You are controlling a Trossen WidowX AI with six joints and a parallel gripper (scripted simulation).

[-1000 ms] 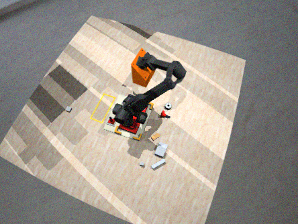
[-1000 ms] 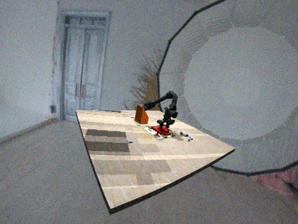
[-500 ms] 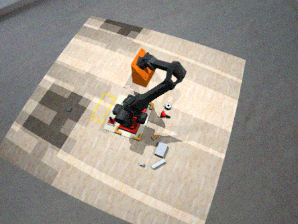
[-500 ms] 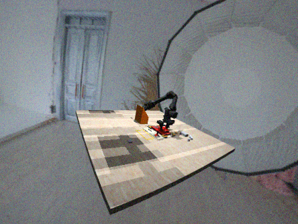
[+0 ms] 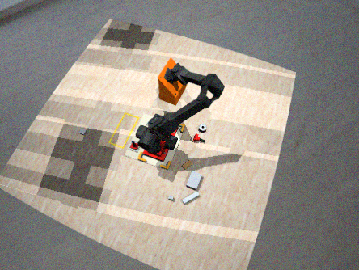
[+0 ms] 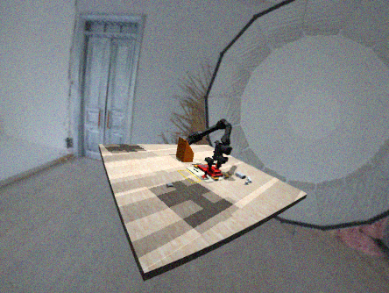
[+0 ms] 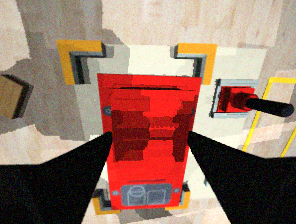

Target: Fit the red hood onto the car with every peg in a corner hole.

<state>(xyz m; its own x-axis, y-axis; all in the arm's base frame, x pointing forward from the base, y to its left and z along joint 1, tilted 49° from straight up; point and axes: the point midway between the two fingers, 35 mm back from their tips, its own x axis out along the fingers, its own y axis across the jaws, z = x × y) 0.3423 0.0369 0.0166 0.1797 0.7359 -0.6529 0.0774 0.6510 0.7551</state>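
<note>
Right now my gripper tip is right at the red hood. The rest, counted from my gripper tip: wheel 18 cm to the left, 16 cm behind, 3 cm below; then tan piece 16 cm to the left, 4 cm ahead, 3 cm below; then grey engine block 1 cm below.
</note>
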